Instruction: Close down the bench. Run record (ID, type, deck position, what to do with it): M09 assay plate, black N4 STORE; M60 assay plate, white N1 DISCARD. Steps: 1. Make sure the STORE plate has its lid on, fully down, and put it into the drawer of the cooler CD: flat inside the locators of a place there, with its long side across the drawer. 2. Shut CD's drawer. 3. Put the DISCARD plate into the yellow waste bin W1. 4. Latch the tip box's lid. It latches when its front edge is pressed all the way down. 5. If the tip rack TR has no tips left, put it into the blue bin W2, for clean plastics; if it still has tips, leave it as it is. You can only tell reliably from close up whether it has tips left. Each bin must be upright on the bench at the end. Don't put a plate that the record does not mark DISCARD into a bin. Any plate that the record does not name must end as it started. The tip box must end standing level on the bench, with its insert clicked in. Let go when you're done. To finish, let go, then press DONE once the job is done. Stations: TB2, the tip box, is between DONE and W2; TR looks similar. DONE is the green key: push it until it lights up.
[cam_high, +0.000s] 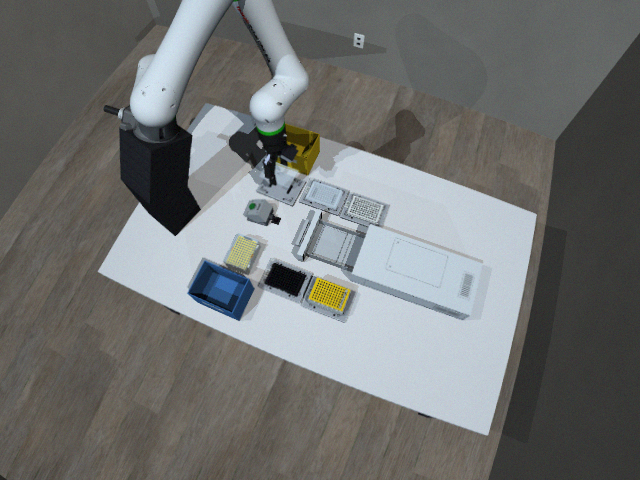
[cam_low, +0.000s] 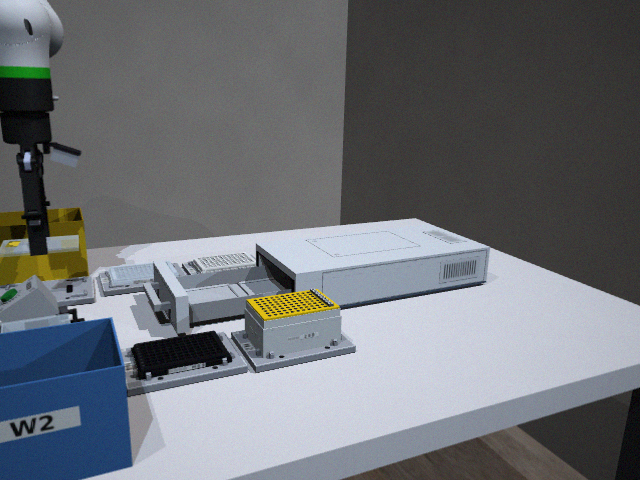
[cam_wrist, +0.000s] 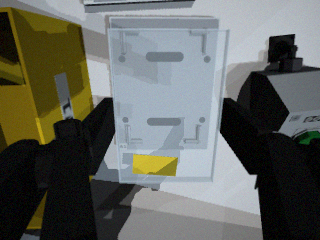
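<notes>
Right now my hand is 15 cm short of the black plate, 37 cm to the left of it and 10 cm above it. From my hand the other things lie so: yellow bin W1: 16 cm to the left, 9 cm below; then green done key: 6 cm behind, 14 cm to the right, 6 cm below; then deck nest: 12 cm below.
</notes>
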